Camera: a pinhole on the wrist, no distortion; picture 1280 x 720 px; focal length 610.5 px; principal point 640.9 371.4 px. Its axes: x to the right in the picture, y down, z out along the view. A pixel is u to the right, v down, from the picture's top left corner.
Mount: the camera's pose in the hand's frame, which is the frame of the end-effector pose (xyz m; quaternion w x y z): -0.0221 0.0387 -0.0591 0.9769 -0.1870 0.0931 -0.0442
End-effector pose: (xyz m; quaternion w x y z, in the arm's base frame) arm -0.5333 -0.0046 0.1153 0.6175 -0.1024 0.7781 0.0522
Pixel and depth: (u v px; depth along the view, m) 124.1 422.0 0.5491
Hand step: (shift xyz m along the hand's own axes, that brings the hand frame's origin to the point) -0.3657 0.3333 0.5019
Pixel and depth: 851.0 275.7 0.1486
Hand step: 0.0562 0.0640 0.0768
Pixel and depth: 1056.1 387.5 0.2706
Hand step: 0.2121 0.1197 0.1548
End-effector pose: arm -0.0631 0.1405 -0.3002 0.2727 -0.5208 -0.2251 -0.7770
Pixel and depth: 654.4 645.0 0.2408
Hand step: 0.0365 0.2240 0.1195
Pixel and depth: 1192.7 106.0 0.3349
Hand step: 0.3331 -0.0132 0.2509
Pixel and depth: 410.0 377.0 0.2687
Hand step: -0.0681 0.1493 0.2020
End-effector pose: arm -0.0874 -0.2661 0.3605 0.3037 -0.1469 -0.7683 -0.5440
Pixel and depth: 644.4 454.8 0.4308
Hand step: 0.0688 0.2468 0.3117
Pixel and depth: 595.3 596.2 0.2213
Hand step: 0.0098 0.1952 0.1152
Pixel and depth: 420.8 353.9 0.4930
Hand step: -0.0990 0.2232 0.4255
